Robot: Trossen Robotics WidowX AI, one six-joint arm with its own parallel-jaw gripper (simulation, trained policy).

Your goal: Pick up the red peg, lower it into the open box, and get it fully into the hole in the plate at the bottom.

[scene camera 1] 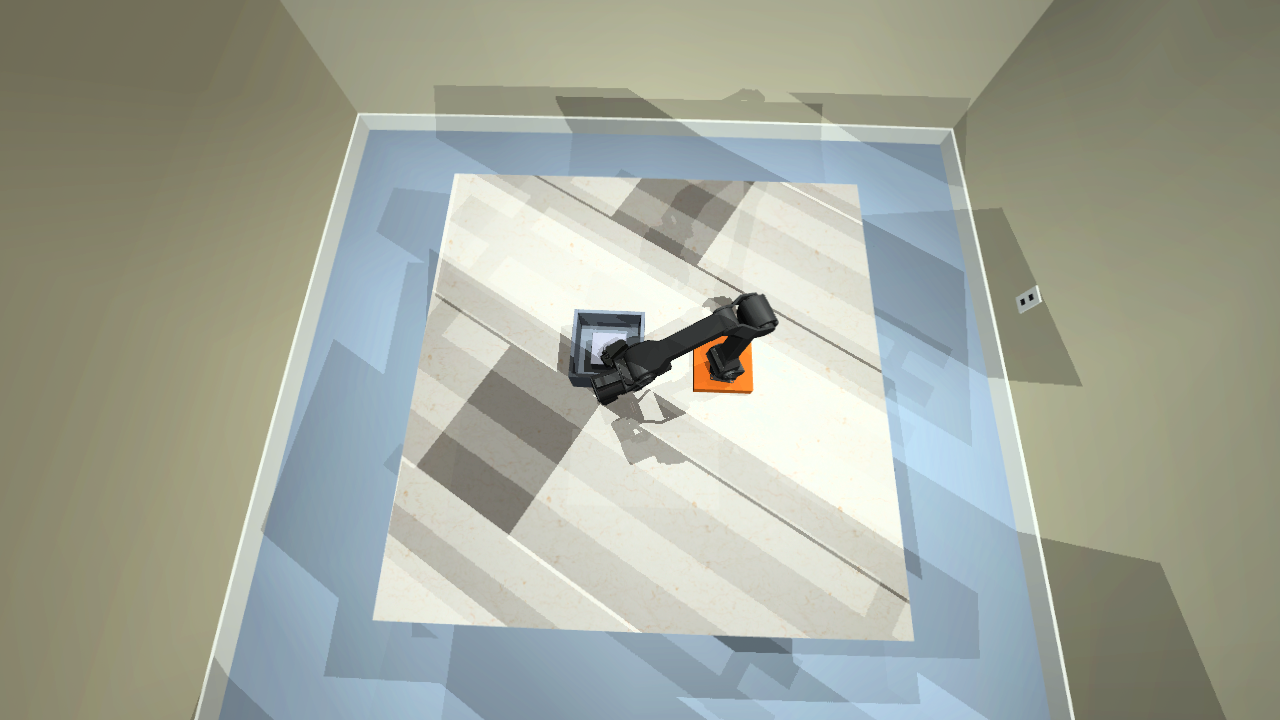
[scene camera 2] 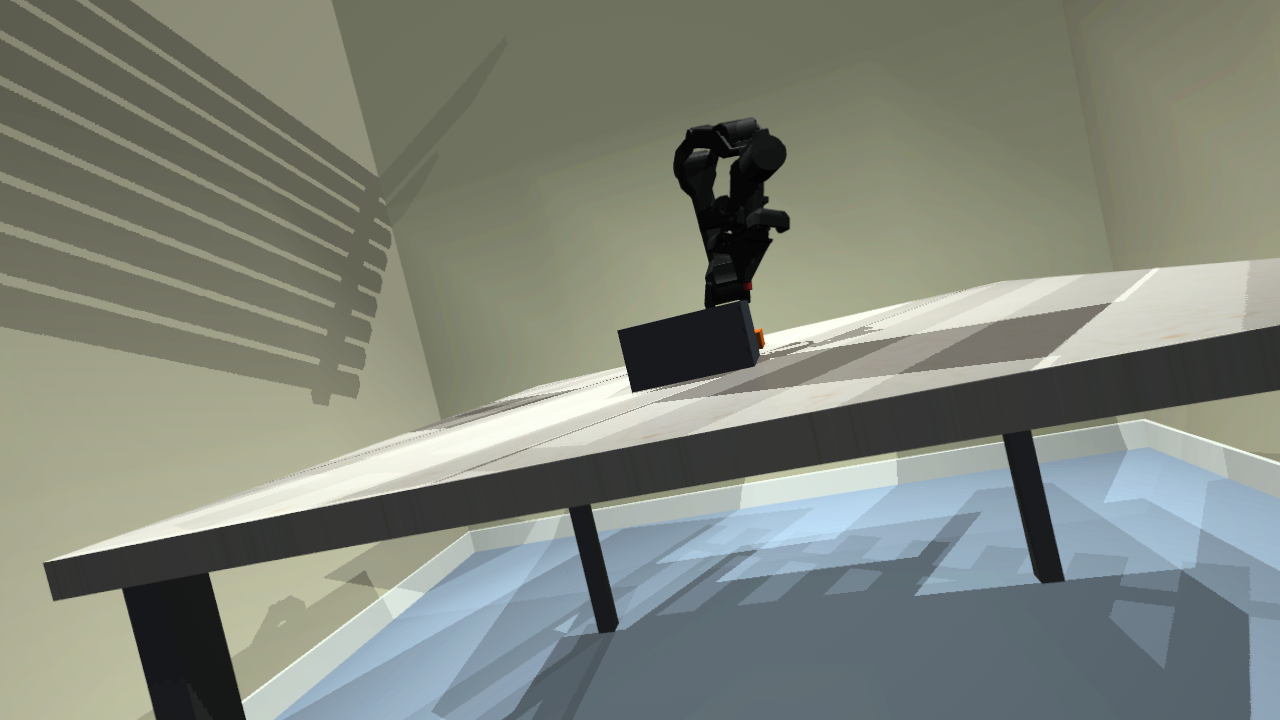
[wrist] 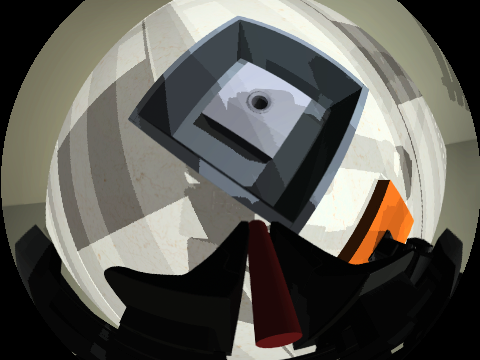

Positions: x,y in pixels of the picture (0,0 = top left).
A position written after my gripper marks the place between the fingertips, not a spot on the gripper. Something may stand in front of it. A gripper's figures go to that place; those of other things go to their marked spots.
Labels:
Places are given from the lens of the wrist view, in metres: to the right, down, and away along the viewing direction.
my gripper (wrist: 258,228): 0.01, 0.03, 0.10
dark box (wrist: 288,188): 0.06, 0.01, 0.20
light grey plate (wrist: 257,110): 0.02, -0.07, 0.16
The marked spots on the light grey plate and the dark box are 0.10 m apart.

